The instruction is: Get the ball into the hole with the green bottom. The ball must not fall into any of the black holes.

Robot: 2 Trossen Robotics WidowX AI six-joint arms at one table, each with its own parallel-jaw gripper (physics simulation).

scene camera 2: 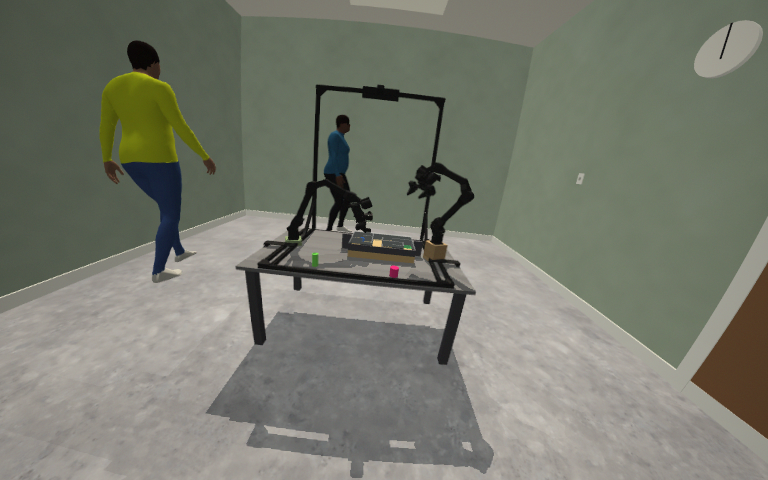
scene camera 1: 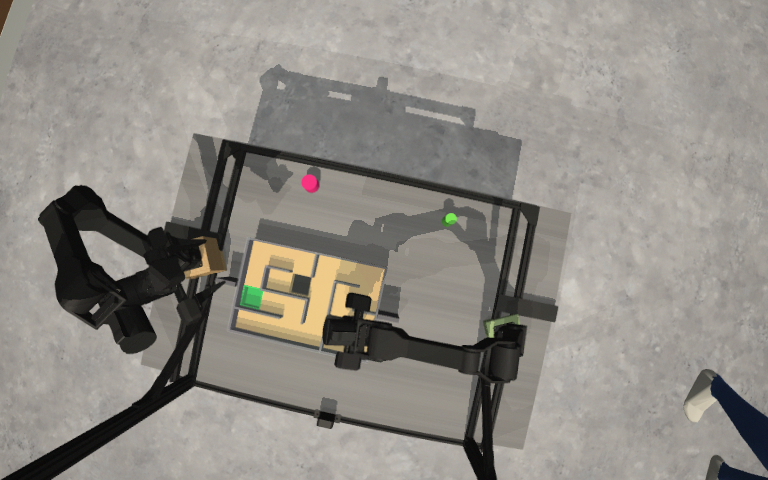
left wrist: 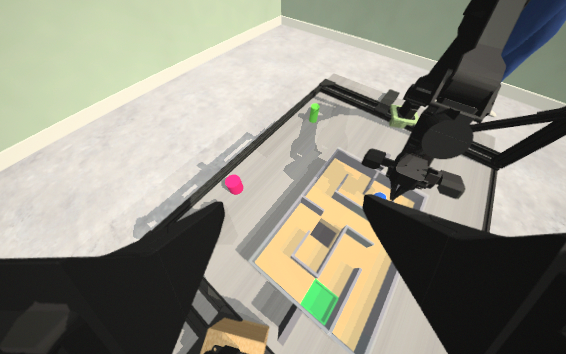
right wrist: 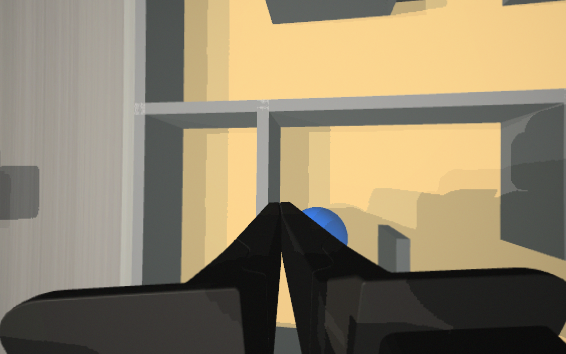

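Note:
A blue ball (scene camera 2: 363, 239) (left wrist: 380, 195) (right wrist: 332, 226) lies in the walled maze (scene camera 1: 274, 251) (scene camera 2: 380, 256) (left wrist: 280, 260) (right wrist: 400, 60). In the right wrist view it is just right of the fingertips, partly hidden by a finger. The green-bottomed hole (scene camera 1: 251, 296) (scene camera 2: 407, 247) (left wrist: 320, 301) is at the maze's far end from the ball. A black hole (scene camera 1: 300, 284) (left wrist: 324, 233) is near the maze's middle. My right gripper (scene camera 2: 367, 229) (left wrist: 391, 199) (right wrist: 279, 212) is shut and empty, low over the maze beside the ball. My left gripper (scene camera 1: 219, 260) (scene camera 2: 415, 190) (left wrist: 293, 204) is open and empty, raised beyond the green end.
A pink cylinder (scene camera 1: 309, 183) (scene camera 2: 394, 271) (left wrist: 234, 184) and a green cylinder (scene camera 1: 450, 218) (scene camera 2: 315, 259) (left wrist: 314, 113) stand on the table outside the maze. Inner walls divide the maze floor. A black frame (scene camera 1: 362, 169) (left wrist: 270, 130) edges the table. People stand beyond the table.

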